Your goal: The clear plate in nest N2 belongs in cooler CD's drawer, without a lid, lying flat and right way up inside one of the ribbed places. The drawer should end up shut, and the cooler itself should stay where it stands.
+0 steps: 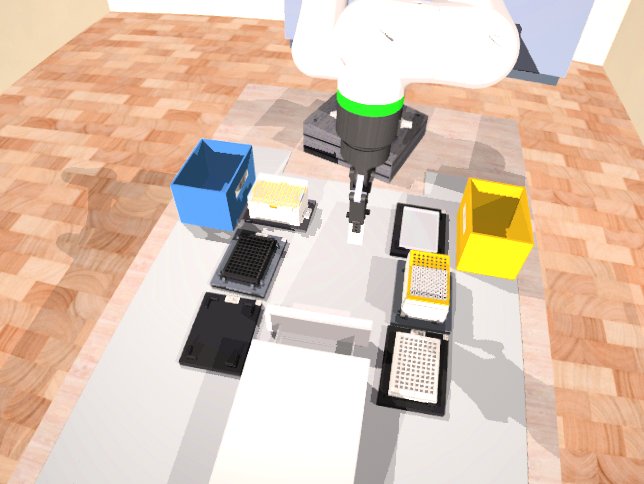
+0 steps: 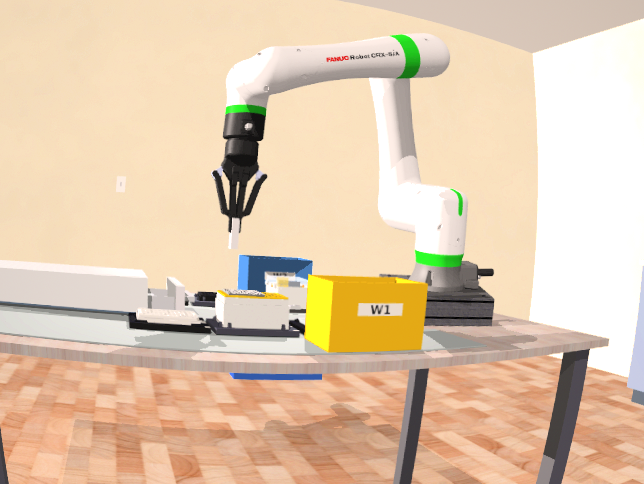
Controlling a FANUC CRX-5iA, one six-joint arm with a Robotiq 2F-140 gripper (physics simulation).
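Seen in the pictures: gripper, fingertip midpoint: [image 1: 355, 241] [image 2: 233, 248]; arm's base at its link origin: [image 2: 436, 285].
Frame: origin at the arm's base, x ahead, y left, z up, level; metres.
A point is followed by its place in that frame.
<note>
A flat, pale grey, see-through-looking plate [image 1: 419, 228] @[x 0.329, y 0.179, z -0.061 m] lies in a black nest [image 1: 395, 236] @[x 0.361, y 0.128, z -0.069 m] at the right rear; no nest label is readable, so I cannot confirm that it is N2. The cooler, a long white box [image 1: 296, 416] @[x 0.841, y 0.032, z 0.002 m] [image 2: 72, 285] @[x 0.894, y 0.137, z -0.025 m], stands at the front middle. Its drawer [image 1: 318, 318] @[x 0.651, y 0.019, z -0.011 m] [image 2: 175, 295] @[x 0.652, y 0.109, z -0.032 m] is partly pulled out toward the robot base; the part of its inside that shows has fine ribs, and the rest is hidden under the cooler's top. My gripper [image 1: 356, 232] @[x 0.522, y 0.055, z 0.070 m] [image 2: 234, 236] @[x 0.522, y 0.055, z 0.070 m] points down, shut and empty, with pale fingertips, above the table beyond the drawer front.
A yellow bin [image 1: 489, 255] @[x 0.412, y 0.330, z -0.016 m] [image 2: 369, 317] @[x 0.341, y 0.405, z -0.021 m] and a blue bin [image 1: 205, 202] @[x 0.433, y -0.296, z 0.001 m] [image 2: 250, 273] @[x 0.425, y -0.242, z -0.004 m] stand at opposite sides. Two tip racks [image 1: 426, 283] @[x 0.528, y 0.203, z -0.005 m] [image 1: 277, 200] @[x 0.382, y -0.144, z -0.004 m], a black plate [image 1: 249, 257] @[x 0.513, y -0.169, z -0.058 m], a white well plate [image 1: 414, 366] @[x 0.677, y 0.208, z -0.062 m] and an empty black nest [image 1: 221, 333] @[x 0.697, y -0.161, z -0.069 m] flank the middle.
</note>
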